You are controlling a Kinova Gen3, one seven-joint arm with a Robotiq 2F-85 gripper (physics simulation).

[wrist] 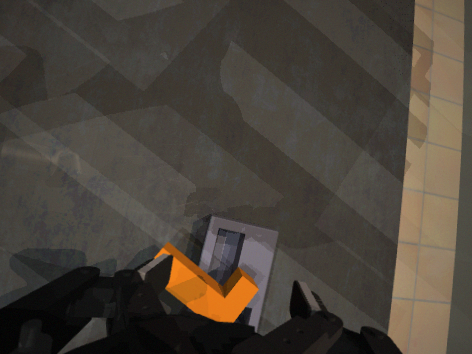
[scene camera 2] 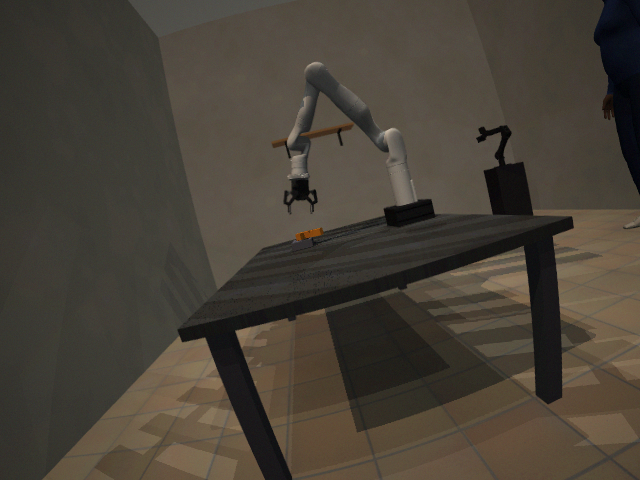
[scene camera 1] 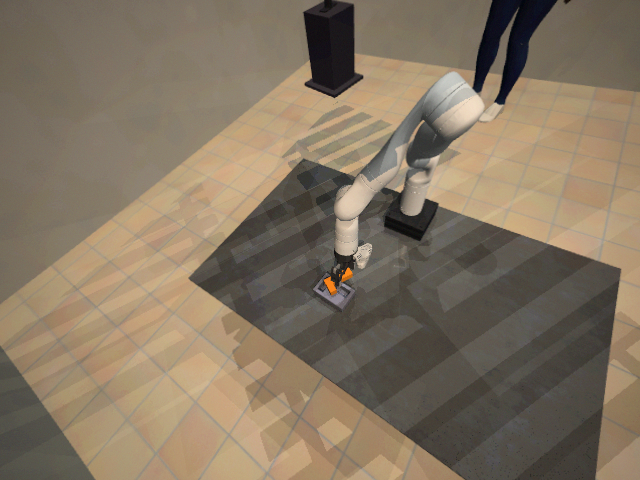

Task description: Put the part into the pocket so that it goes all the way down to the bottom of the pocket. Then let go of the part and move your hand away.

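Places are measured from the arm's base along level axes (x ahead, y left, z up), in centimetres.
Pixels of known places: gripper, fingertip midpoint: (wrist: pixel 230 281) (scene camera 2: pixel 301 213) (scene camera 1: pixel 344 276); arm's base, link origin: (scene camera 2: pixel 406 203) (scene camera 1: pixel 410 207).
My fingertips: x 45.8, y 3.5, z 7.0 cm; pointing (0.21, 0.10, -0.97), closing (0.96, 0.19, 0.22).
Ahead of a thing's pixels: the offset from my fingertips to its middle. "spot": to the spot under its first point. Level surfaces: height alone.
The orange L-shaped part @[dx -0.7, dy -3.7, dz -9.8 cm] (scene camera 1: pixel 330 285) (scene camera 2: pixel 310 234) (wrist: pixel 212 297) lies askew on top of the grey block @[dx +3.2, dy -3.6, dz -13.1 cm] (scene camera 1: pixel 337 301) (scene camera 2: pixel 302 245) (wrist: pixel 262 247). It is turned relative to the pocket, and its long arm sticks out past the block's left edge in the wrist view. The pocket @[spot: dx +2.2, dy -1.3, dz -14.4 cm] (wrist: pixel 229 252) is partly uncovered, with its long slot showing. My gripper (scene camera 1: pixel 338 279) (scene camera 2: pixel 300 211) (wrist: pixel 230 281) is open and empty, pointing down, above the part and block with a gap in scene camera 2. The part's lower edge is partly hidden by the gripper in the wrist view.
The block rests on the dark table @[dz -14.9 cm] (scene camera 1: pixel 439 335) (scene camera 2: pixel 361 263), near its edge. The arm's black base (scene camera 1: pixel 412 219) (scene camera 2: pixel 409 212) stands farther back. A dark pedestal (scene camera 1: pixel 330 49) (scene camera 2: pixel 509 188) and a person (scene camera 1: pixel 509 56) (scene camera 2: pixel 622 103) are beyond the table.
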